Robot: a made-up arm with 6 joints.
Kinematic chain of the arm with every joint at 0, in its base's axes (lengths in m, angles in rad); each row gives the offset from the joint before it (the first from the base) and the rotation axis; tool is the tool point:
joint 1: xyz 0 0 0.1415 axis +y
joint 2: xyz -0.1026 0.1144 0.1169 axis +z
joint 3: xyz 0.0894 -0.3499 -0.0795 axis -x
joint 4: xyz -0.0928 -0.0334 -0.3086 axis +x
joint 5: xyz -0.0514 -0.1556 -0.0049 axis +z
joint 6: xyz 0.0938 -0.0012 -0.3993 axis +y
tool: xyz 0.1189 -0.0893 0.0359
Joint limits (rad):
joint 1: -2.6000..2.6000
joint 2: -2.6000..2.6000
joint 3: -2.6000..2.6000
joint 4: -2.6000..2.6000
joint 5: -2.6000..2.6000
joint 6: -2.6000..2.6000
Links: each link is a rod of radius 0.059 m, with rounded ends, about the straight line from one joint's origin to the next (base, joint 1, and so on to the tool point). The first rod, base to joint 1, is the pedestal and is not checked.
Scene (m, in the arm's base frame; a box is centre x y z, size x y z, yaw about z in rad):
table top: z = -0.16
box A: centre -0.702 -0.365 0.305 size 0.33 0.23 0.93 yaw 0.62
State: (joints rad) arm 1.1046 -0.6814 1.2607 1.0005 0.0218 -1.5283
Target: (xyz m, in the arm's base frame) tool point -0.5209 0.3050 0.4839
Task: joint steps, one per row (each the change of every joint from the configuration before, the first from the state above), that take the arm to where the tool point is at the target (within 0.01 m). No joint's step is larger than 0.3 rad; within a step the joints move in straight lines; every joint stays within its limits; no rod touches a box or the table.
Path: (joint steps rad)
1: 0.1429 -0.2305 0.1990 -0.1608 -0.0918 -0.0889
2: 0.1429 -0.2305 0.1990 -0.1608 -0.0917 -0.0889
3: 0.1429 -0.2305 0.1989 -0.1607 -0.0918 -0.0889
4: 0.1154 -0.2438 -0.2150 0.1723 0.1629 0.0099
5: 0.1154 -0.2439 -0.2150 0.1722 0.1629 0.0098
6: 0.1154 -0.2438 -0.2150 0.1723 0.1628 0.0099
7: 0.1153 -0.2438 -0.2150 0.1723 0.1629 0.0099
8: -0.1827 0.1372 -0.0761 0.2959 -0.2455 -0.0676
9: -0.1826 0.1372 -0.0761 0.2959 -0.2456 -0.0675
10: -0.1827 0.1372 -0.0761 0.2958 -0.2455 -0.0675

